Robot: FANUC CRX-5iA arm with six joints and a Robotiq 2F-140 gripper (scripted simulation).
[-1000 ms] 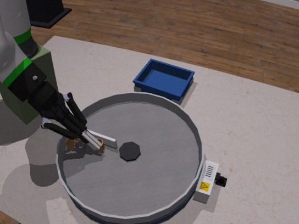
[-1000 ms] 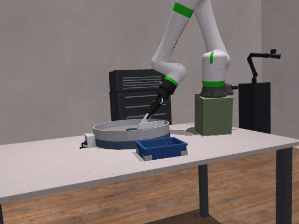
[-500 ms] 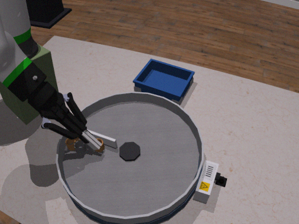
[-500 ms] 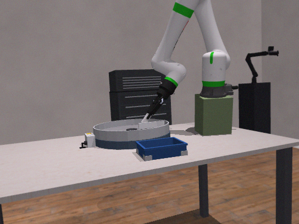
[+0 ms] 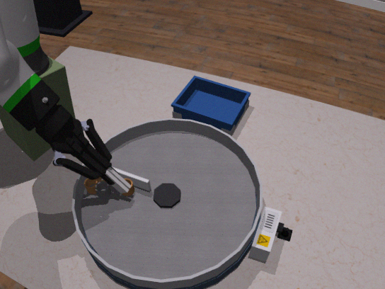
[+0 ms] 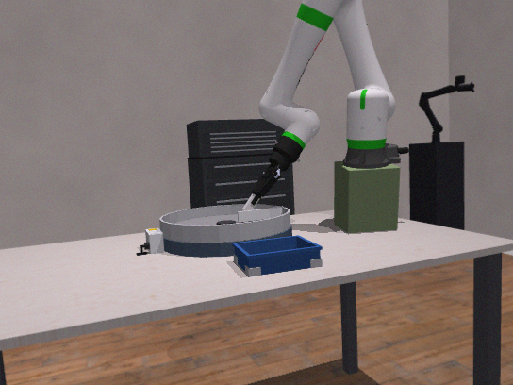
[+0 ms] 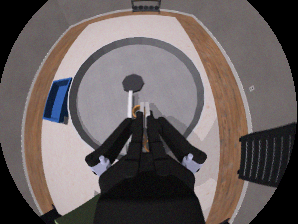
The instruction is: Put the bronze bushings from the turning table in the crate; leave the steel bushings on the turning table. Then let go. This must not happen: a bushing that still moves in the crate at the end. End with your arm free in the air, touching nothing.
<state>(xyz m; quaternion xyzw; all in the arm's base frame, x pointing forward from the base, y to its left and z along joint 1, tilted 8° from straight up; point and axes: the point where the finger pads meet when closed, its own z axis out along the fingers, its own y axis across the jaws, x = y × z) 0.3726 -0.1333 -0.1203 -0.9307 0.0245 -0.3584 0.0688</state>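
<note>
Right now the blue crate is 38 cm to the left of my hand, 8 cm below it and 8 cm ahead of it. Also, from my hand: grey turning table: 10 cm ahead, 5 cm below, 3 cm to the left.
</note>
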